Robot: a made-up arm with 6 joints. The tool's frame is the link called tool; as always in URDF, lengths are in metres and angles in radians. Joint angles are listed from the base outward.
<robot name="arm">
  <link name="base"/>
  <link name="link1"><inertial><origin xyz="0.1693 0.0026 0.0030"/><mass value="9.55"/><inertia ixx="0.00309" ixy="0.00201" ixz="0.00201" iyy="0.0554" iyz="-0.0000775" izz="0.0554"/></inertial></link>
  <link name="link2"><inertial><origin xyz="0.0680 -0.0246 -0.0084"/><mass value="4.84"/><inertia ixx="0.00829" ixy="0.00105" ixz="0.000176" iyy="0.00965" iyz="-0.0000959" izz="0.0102"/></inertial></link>
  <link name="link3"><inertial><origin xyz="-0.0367 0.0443 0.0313"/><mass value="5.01"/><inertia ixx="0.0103" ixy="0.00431" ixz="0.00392" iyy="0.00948" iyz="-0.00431" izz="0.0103"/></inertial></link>
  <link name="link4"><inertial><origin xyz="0.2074 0.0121 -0.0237"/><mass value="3"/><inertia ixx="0.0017" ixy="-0.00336" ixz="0.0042" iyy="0.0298" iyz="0.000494" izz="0.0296"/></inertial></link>
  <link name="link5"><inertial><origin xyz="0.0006 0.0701 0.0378"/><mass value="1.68"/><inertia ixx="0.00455" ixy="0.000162" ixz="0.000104" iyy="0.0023" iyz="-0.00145" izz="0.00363"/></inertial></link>
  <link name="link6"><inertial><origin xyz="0.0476 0.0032 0.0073"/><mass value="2.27"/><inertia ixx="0.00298" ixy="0" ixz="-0.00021" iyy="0.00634" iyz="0" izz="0.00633"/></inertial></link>
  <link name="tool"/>
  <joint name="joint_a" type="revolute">
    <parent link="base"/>
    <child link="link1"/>
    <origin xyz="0 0 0.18"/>
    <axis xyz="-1 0 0"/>
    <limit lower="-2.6" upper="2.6"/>
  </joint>
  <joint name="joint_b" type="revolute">
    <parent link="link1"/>
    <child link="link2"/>
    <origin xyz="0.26 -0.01 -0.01"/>
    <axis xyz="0 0 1"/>
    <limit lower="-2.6" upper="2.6"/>
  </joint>
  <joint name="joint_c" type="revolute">
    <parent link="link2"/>
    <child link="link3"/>
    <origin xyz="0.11 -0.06 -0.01"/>
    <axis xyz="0 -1 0"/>
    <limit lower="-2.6" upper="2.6"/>
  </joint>
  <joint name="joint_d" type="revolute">
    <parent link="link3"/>
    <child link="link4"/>
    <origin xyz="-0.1 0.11 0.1"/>
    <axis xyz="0 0 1"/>
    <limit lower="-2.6" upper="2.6"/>
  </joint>
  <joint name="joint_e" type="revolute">
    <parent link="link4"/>
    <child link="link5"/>
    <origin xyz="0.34 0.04 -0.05"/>
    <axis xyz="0 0 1"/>
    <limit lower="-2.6" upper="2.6"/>
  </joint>
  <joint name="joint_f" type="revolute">
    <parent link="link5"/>
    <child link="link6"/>
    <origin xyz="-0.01 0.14 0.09"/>
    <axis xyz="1 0 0"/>
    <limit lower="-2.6" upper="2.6"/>
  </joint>
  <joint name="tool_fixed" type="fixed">
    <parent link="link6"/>
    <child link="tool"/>
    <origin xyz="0.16 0 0.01"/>
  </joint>
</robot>
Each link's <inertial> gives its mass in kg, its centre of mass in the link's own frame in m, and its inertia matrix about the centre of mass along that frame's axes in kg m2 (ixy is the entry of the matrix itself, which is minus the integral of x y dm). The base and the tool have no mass. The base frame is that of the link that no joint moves.
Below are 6 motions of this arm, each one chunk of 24 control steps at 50 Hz.
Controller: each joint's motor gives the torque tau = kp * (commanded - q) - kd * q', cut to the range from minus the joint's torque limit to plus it. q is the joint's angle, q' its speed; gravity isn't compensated. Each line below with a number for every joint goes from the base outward.
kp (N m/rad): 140 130 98 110 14 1.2
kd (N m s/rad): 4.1 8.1 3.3 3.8 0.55 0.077
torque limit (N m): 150 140 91 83 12 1
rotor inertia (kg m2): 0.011 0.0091 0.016 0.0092 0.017 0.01
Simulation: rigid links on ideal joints. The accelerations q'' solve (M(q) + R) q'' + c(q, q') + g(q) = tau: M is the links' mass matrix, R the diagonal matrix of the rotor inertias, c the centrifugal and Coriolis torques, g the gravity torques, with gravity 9.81 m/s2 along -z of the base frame. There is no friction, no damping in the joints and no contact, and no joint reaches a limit. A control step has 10 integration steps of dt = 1/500 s. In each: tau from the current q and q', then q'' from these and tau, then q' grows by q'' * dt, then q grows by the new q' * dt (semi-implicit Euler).
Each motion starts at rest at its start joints. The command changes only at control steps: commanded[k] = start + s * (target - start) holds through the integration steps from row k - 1 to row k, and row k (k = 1, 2, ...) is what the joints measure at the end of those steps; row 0 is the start. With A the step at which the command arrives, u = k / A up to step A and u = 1 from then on. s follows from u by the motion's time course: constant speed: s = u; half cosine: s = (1 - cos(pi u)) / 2; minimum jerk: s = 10 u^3 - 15 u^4 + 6 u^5; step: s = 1 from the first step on.
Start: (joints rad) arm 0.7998 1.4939 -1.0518 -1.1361 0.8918 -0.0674
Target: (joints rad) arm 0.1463 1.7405 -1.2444 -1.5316 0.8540 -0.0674
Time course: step
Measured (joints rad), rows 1 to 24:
1: 0.7050 1.5234 -1.2017 -1.1672 0.8627 -0.0605
2: 0.5799 1.5752 -1.3665 -1.2122 0.7798 -0.0591
3: 0.4897 1.6299 -1.4385 -1.2520 0.6695 -0.0745
4: 0.4285 1.6804 -1.4422 -1.2859 0.5568 -0.1048
5: 0.3818 1.7239 -1.4138 -1.3150 0.4581 -0.1425
6: 0.3419 1.7592 -1.3759 -1.3412 0.3851 -0.1798
7: 0.3061 1.7861 -1.3395 -1.3662 0.3455 -0.2105
8: 0.2746 1.8048 -1.3093 -1.3916 0.3421 -0.2308
9: 0.2483 1.8156 -1.2866 -1.4172 0.3723 -0.2390
10: 0.2282 1.8192 -1.2710 -1.4418 0.4301 -0.2355
11: 0.2150 1.8164 -1.2616 -1.4636 0.5070 -0.2219
12: 0.2086 1.8084 -1.2572 -1.4807 0.5941 -0.2009
13: 0.2087 1.7969 -1.2567 -1.4915 0.6826 -0.1753
14: 0.2141 1.7838 -1.2591 -1.4955 0.7644 -0.1480
15: 0.2235 1.7711 -1.2635 -1.4931 0.8324 -0.1211
16: 0.2353 1.7602 -1.2695 -1.4852 0.8812 -0.0964
17: 0.2482 1.7523 -1.2768 -1.4735 0.9078 -0.0748
18: 0.2612 1.7477 -1.2851 -1.4594 0.9111 -0.0569
19: 0.2739 1.7464 -1.2941 -1.4442 0.8929 -0.0431
20: 0.2861 1.7479 -1.3035 -1.4289 0.8567 -0.0336
21: 0.2978 1.7515 -1.3130 -1.4137 0.8073 -0.0285
22: 0.3091 1.7563 -1.3222 -1.3993 0.7504 -0.0280
23: 0.3200 1.7615 -1.3309 -1.3857 0.6916 -0.0319
24: 0.3305 1.7663 -1.3389 -1.3735 0.6362 -0.0400

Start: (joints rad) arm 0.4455 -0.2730 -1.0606 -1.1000 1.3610 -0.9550
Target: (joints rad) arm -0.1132 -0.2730 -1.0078 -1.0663 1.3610 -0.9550
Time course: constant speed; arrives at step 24
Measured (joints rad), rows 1 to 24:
1: 0.4317 -0.2681 -1.0597 -1.1048 1.3597 -0.9561
2: 0.4052 -0.2624 -1.0599 -1.1051 1.3562 -0.9595
3: 0.3715 -0.2585 -1.0627 -1.0974 1.3495 -0.9649
4: 0.3327 -0.2564 -1.0690 -1.0836 1.3372 -0.9719
5: 0.2908 -0.2557 -1.0786 -1.0657 1.3170 -0.9799
6: 0.2476 -0.2559 -1.0908 -1.0458 1.2874 -0.9881
7: 0.2049 -0.2566 -1.1046 -1.0256 1.2476 -0.9962
8: 0.1641 -0.2573 -1.1190 -1.0063 1.1988 -1.0035
9: 0.1261 -0.2576 -1.1328 -0.9889 1.1430 -1.0100
10: 0.0913 -0.2573 -1.1452 -0.9738 1.0835 -1.0154
11: 0.0599 -0.2564 -1.1557 -0.9615 1.0242 -1.0199
12: 0.0314 -0.2552 -1.1639 -0.9520 0.9689 -1.0237
13: 0.0055 -0.2541 -1.1695 -0.9455 0.9214 -1.0269
14: -0.0183 -0.2534 -1.1726 -0.9418 0.8843 -1.0297
15: -0.0405 -0.2536 -1.1731 -0.9408 0.8597 -1.0324
16: -0.0613 -0.2549 -1.1711 -0.9423 0.8481 -1.0348
17: -0.0810 -0.2572 -1.1669 -0.9460 0.8492 -1.0369
18: -0.0997 -0.2606 -1.1606 -0.9516 0.8618 -1.0386
19: -0.1178 -0.2648 -1.1526 -0.9585 0.8839 -1.0396
20: -0.1354 -0.2695 -1.1432 -0.9663 0.9134 -1.0399
21: -0.1526 -0.2746 -1.1328 -0.9747 0.9479 -1.0393
22: -0.1697 -0.2799 -1.1220 -0.9832 0.9851 -1.0377
23: -0.1870 -0.2853 -1.1112 -0.9916 1.0230 -1.0352
24: -0.2047 -0.2907 -1.1010 -0.9995 1.0598 -1.0317

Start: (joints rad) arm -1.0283 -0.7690 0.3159 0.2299 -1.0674 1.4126
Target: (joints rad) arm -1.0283 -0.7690 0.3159 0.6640 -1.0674 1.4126
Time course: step
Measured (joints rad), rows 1 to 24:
1: -1.0490 -0.8186 0.3312 0.2947 -1.1050 1.4139
2: -1.0743 -0.8638 0.3363 0.3684 -1.1745 1.4158
3: -1.0919 -0.8887 0.3206 0.4246 -1.2468 1.4187
4: -1.1026 -0.9018 0.2897 0.4658 -1.3047 1.4230
5: -1.1095 -0.9093 0.2515 0.4949 -1.3394 1.4289
6: -1.1150 -0.9144 0.2126 0.5139 -1.3495 1.4361
7: -1.1203 -0.9187 0.1780 0.5245 -1.3393 1.4444
8: -1.1252 -0.9229 0.1505 0.5287 -1.3162 1.4534
9: -1.1291 -0.9273 0.1318 0.5283 -1.2884 1.4630
10: -1.1317 -0.9318 0.1222 0.5249 -1.2632 1.4728
11: -1.1327 -0.9363 0.1210 0.5200 -1.2453 1.4826
12: -1.1319 -0.9407 0.1269 0.5144 -1.2371 1.4920
13: -1.1298 -0.9447 0.1381 0.5085 -1.2386 1.5006
14: -1.1267 -0.9484 0.1527 0.5026 -1.2483 1.5079
15: -1.1232 -0.9516 0.1687 0.4970 -1.2636 1.5135
16: -1.1198 -0.9543 0.1844 0.4916 -1.2821 1.5172
17: -1.1168 -0.9566 0.1987 0.4866 -1.3013 1.5189
18: -1.1146 -0.9585 0.2104 0.4822 -1.3191 1.5187
19: -1.1132 -0.9600 0.2192 0.4785 -1.3342 1.5167
20: -1.1128 -0.9613 0.2247 0.4757 -1.3457 1.5132
21: -1.1133 -0.9623 0.2269 0.4738 -1.3533 1.5085
22: -1.1145 -0.9632 0.2262 0.4729 -1.3570 1.5030
23: -1.1162 -0.9640 0.2228 0.4729 -1.3572 1.4970
24: -1.1184 -0.9646 0.2174 0.4736 -1.3544 1.4908

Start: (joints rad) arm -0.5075 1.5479 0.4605 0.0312 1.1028 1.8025
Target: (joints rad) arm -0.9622 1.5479 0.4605 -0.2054 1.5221 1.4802
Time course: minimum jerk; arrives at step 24
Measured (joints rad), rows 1 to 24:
1: -0.4950 1.5482 0.4729 0.0321 1.1067 1.8026
2: -0.4732 1.5497 0.4899 0.0355 1.1214 1.8024
3: -0.4534 1.5525 0.4988 0.0418 1.1471 1.8026
4: -0.4396 1.5564 0.4979 0.0497 1.1797 1.8039
5: -0.4324 1.5611 0.4899 0.0573 1.2137 1.8073
6: -0.4319 1.5662 0.4784 0.0624 1.2445 1.8134
7: -0.4382 1.5711 0.4664 0.0637 1.2689 1.8223
8: -0.4514 1.5755 0.4556 0.0603 1.2860 1.8336
9: -0.4718 1.5788 0.4472 0.0519 1.2964 1.8464
10: -0.4991 1.5810 0.4416 0.0388 1.3020 1.8594
11: -0.5328 1.5820 0.4389 0.0217 1.3054 1.8712
12: -0.5719 1.5817 0.4391 0.0011 1.3094 1.8801
13: -0.6153 1.5805 0.4422 -0.0220 1.3167 1.8847
14: -0.6614 1.5783 0.4482 -0.0470 1.3293 1.8835
15: -0.7090 1.5754 0.4570 -0.0728 1.3488 1.8754
16: -0.7567 1.5720 0.4684 -0.0989 1.3759 1.8596
17: -0.8030 1.5683 0.4823 -0.1244 1.4106 1.8356
18: -0.8469 1.5643 0.4985 -0.1487 1.4522 1.8034
19: -0.8870 1.5603 0.5164 -0.1713 1.4993 1.7633
20: -0.9223 1.5564 0.5354 -0.1916 1.5497 1.7158
21: -0.9519 1.5525 0.5546 -0.2094 1.6011 1.6619
22: -0.9751 1.5486 0.5729 -0.2246 1.6507 1.6026
23: -0.9916 1.5447 0.5889 -0.2374 1.6955 1.5395
24: -1.0015 1.5409 0.6013 -0.2478 1.7330 1.4743

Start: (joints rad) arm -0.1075 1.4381 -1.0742 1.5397 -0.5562 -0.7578
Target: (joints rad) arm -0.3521 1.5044 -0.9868 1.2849 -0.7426 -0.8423
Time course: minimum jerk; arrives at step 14
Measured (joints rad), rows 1 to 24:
1: -0.0951 1.4396 -1.0659 1.5390 -0.5523 -0.7585
2: -0.0751 1.4453 -1.0563 1.5309 -0.5403 -0.7605
3: -0.0589 1.4541 -1.0510 1.5125 -0.5254 -0.7634
4: -0.0512 1.4633 -1.0491 1.4844 -0.5153 -0.7667
5: -0.0537 1.4716 -1.0484 1.4483 -0.5169 -0.7699
6: -0.0657 1.4789 -1.0468 1.4061 -0.5349 -0.7733
7: -0.0857 1.4863 -1.0432 1.3599 -0.5717 -0.7777
8: -0.1111 1.4950 -1.0374 1.3118 -0.6276 -0.7840
9: -0.1383 1.5063 -1.0305 1.2644 -0.7008 -0.7939
10: -0.1638 1.5200 -1.0248 1.2204 -0.7869 -0.8082
11: -0.1841 1.5348 -1.0224 1.1821 -0.8789 -0.8275
12: -0.1969 1.5486 -1.0246 1.1507 -0.9687 -0.8508
13: -0.2013 1.5591 -1.0312 1.1262 -1.0482 -0.8770
14: -0.1981 1.5651 -1.0411 1.1074 -1.1113 -0.9042
15: -0.1895 1.5665 -1.0526 1.0925 -1.1551 -0.9313
16: -0.1785 1.5639 -1.0642 1.0798 -1.1802 -0.9569
17: -0.1672 1.5583 -1.0748 1.0684 -1.1897 -0.9806
18: -0.1571 1.5508 -1.0833 1.0582 -1.1881 -1.0014
19: -0.1492 1.5421 -1.0896 1.0496 -1.1802 -1.0190
20: -0.1438 1.5328 -1.0934 1.0429 -1.1699 -1.0327
21: -0.1409 1.5234 -1.0950 1.0386 -1.1599 -1.0423
22: -0.1404 1.5144 -1.0946 1.0368 -1.1513 -1.0475
23: -0.1420 1.5059 -1.0926 1.0373 -1.1443 -1.0483
24: -0.1453 1.4983 -1.0893 1.0400 -1.1384 -1.0448

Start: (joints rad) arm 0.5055 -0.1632 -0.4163 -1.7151 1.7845 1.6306
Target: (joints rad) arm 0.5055 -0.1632 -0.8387 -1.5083 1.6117 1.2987
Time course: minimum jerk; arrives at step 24
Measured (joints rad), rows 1 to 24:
1: 0.5010 -0.1577 -0.4090 -1.7163 1.7821 1.6309
2: 0.4909 -0.1507 -0.3947 -1.7142 1.7786 1.6315
3: 0.4762 -0.1459 -0.3810 -1.7088 1.7765 1.6327
4: 0.4581 -0.1437 -0.3717 -1.7015 1.7756 1.6350
5: 0.4389 -0.1438 -0.3685 -1.6929 1.7750 1.6392
6: 0.4207 -0.1457 -0.3718 -1.6835 1.7734 1.6455
7: 0.4054 -0.1487 -0.3818 -1.6733 1.7696 1.6541
8: 0.3944 -0.1523 -0.3985 -1.6621 1.7632 1.6643
9: 0.3884 -0.1560 -0.4218 -1.6500 1.7539 1.6753
10: 0.3873 -0.1591 -0.4515 -1.6367 1.7417 1.6858
11: 0.3908 -0.1613 -0.4868 -1.6221 1.7268 1.6942
12: 0.3981 -0.1620 -0.5267 -1.6059 1.7092 1.6990
13: 0.4079 -0.1608 -0.5698 -1.5883 1.6889 1.6990
14: 0.4188 -0.1574 -0.6143 -1.5692 1.6658 1.6930
15: 0.4294 -0.1518 -0.6586 -1.5489 1.6401 1.6802
16: 0.4382 -0.1442 -0.7012 -1.5274 1.6118 1.6604
17: 0.4442 -0.1350 -0.7408 -1.5050 1.5811 1.6337
18: 0.4466 -0.1249 -0.7766 -1.4821 1.5486 1.6008
19: 0.4450 -0.1146 -0.8080 -1.4590 1.5145 1.5626
20: 0.4398 -0.1049 -0.8349 -1.4362 1.4795 1.5207
21: 0.4315 -0.0961 -0.8575 -1.4141 1.4443 1.4764
22: 0.4211 -0.0888 -0.8760 -1.3935 1.4096 1.4317
23: 0.4097 -0.0831 -0.8909 -1.3749 1.3764 1.3880
24: 0.3986 -0.0788 -0.9026 -1.3588 1.3459 1.3470

